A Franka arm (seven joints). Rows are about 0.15 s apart.
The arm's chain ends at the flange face. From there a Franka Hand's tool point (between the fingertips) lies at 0.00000 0.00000 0.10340 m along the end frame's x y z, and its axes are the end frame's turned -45 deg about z.
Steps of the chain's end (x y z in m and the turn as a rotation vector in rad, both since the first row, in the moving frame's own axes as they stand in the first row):
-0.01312 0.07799 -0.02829 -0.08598 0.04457 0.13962
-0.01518 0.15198 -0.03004 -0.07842 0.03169 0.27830
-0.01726 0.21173 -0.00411 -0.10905 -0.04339 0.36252
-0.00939 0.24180 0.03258 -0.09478 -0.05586 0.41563
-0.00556 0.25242 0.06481 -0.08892 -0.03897 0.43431
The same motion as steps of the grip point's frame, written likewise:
-0.06810 0.05516 -0.02877 -0.09231 -0.02928 0.13962
-0.12268 0.10420 -0.03041 -0.07786 -0.03304 0.27830
-0.17366 0.14020 -0.00481 -0.04643 -0.10779 0.36252
-0.18888 0.16484 0.03196 -0.02752 -0.10652 0.41563
-0.19224 0.17609 0.06433 -0.03532 -0.09043 0.43431

